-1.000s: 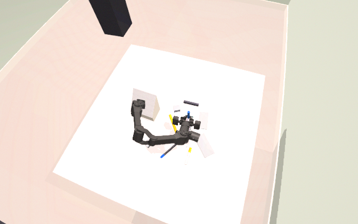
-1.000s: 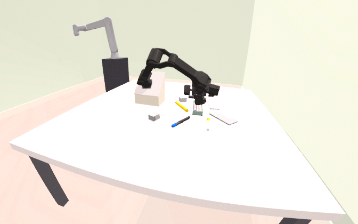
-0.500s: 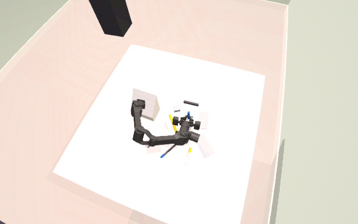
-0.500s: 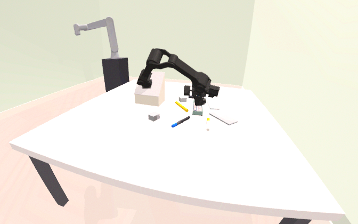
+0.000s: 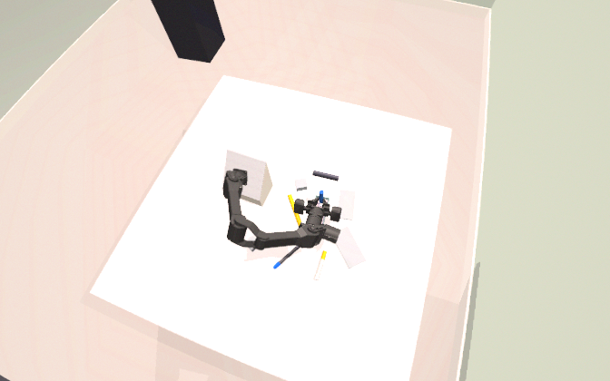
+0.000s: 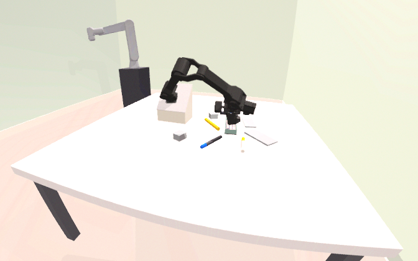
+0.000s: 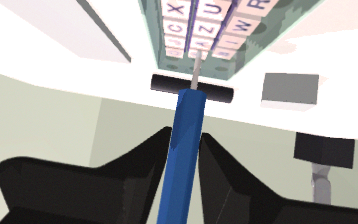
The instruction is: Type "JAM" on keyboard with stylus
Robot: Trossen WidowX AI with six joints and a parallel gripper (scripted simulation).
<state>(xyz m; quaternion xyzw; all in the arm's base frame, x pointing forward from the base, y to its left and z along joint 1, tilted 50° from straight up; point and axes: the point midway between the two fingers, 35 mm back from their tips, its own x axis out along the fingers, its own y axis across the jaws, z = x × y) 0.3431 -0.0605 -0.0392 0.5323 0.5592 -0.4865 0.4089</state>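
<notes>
Now: the yellow marker 100 mm behind my gripper tip, 60 mm to the right of it and 70 mm below it. Round my gripper tip: grey block 110 mm behind, 70 mm to the left, 60 mm below; then grey stylus tip 50 mm below; then blue stylus 10 mm below.
</notes>
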